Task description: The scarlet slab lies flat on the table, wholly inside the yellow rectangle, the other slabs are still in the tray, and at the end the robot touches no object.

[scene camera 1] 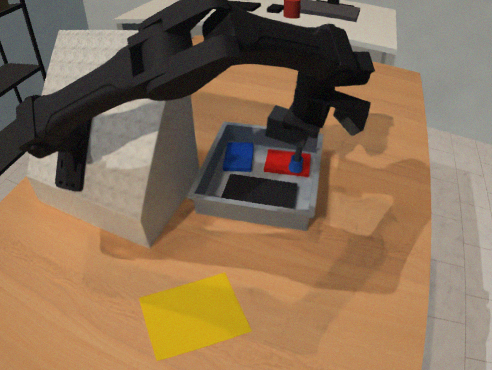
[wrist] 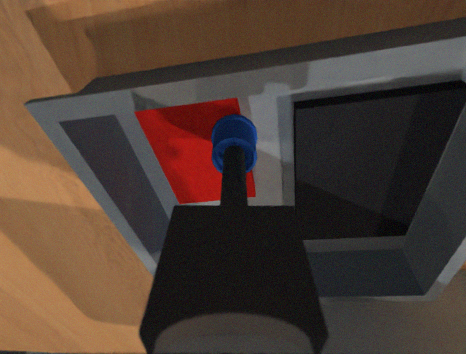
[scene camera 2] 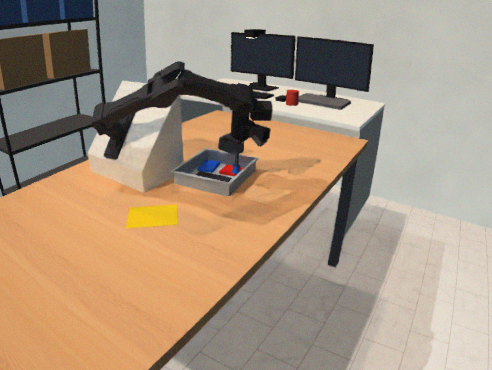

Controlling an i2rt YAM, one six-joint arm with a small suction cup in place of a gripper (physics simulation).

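Seen in the pictures: hand, its tool point: point(scene camera 1: 295, 167) point(wrist: 234, 136) point(scene camera 2: 236, 171); arm's base, origin of its link: point(scene camera 1: 76, 136) point(scene camera 2: 120, 133).
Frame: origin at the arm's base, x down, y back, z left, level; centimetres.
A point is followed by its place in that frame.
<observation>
The scarlet slab point(scene camera 1: 278, 161) @(z 20.6, x 14.5, y -33.5 cm) point(scene camera 2: 226, 170) @(z 19.4, x 14.5, y -33.1 cm) point(wrist: 175, 160) @(z 23.3, x 14.5, y -35.1 cm) lies flat in the grey tray point(scene camera 1: 250, 211) @(z 3.7, x 12.8, y -32.8 cm) point(scene camera 2: 204, 184) @(z 3.8, x 13.3, y -34.4 cm) point(wrist: 345, 62) @(z 13.8, x 10.8, y -42.7 cm). A blue slab point(scene camera 1: 238, 156) @(z 19.5, x 14.5, y -24.9 cm) point(scene camera 2: 208, 165) @(z 19.7, x 14.5, y -24.9 cm) and a larger black slab point(scene camera 1: 260, 191) @(z 10.6, x 14.4, y -32.5 cm) point(scene camera 2: 213, 176) @(z 12.5, x 14.4, y -32.0 cm) point(wrist: 370, 165) @(z 9.5, x 14.4, y -34.3 cm) lie in the tray too. The blue slab does not show in the wrist view. My suction cup point(scene camera 1: 296, 165) point(scene camera 2: 236, 169) point(wrist: 234, 142) is inside the tray, over one end of the scarlet slab, with nothing held. Whether it touches the slab is hard to tell. The yellow rectangle point(scene camera 1: 195, 316) @(z -17.4, x 15.7, y -30.8 cm) point(scene camera 2: 152, 216) @(z -17.7, x 15.7, y -30.5 cm) lies on the table with no slab on it.
The tray's raised walls surround the cup and slabs. A pale wedge-shaped block point(scene camera 1: 172, 175) @(z 3.1, x 7.6, y -18.4 cm) point(scene camera 2: 162, 150) @(z 2.1, x 3.9, y -18.4 cm) stands beside the tray, under the arm. A white desk point(scene camera 1: 380, 37) point(scene camera 2: 367, 107) with monitors and a red cylinder point(scene camera 1: 292, 8) point(scene camera 2: 292, 97) stands behind the table.
</observation>
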